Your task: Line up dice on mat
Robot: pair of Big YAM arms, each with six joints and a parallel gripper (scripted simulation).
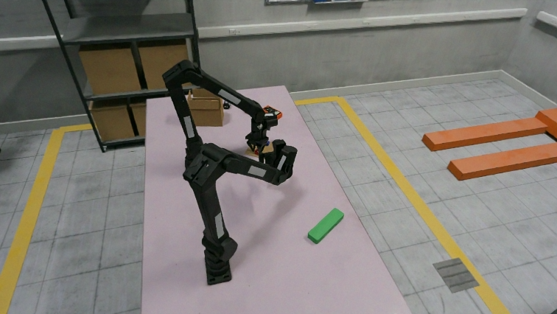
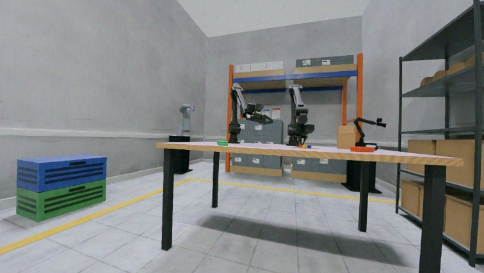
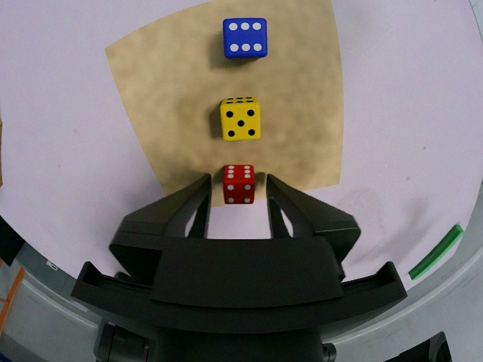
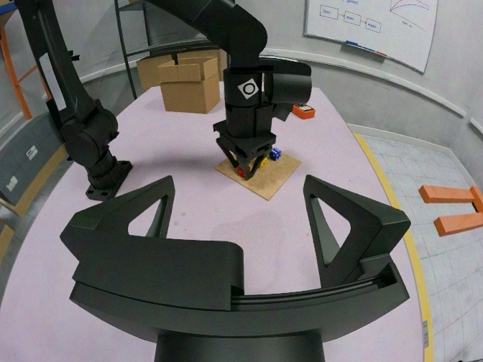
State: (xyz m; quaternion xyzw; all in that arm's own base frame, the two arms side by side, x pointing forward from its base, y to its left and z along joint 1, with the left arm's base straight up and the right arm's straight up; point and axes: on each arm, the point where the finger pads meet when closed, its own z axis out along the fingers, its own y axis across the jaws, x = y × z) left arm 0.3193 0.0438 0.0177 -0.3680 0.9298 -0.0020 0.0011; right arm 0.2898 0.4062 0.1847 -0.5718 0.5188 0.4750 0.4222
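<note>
My left hand is right at the red die. From my left hand the other things lie so: yellow die (4 cm ahead, 3 cm to the left); tan mat (4 cm ahead, 3 cm to the left, 2 cm below); blue die (7 cm ahead, 5 cm to the left).
</note>
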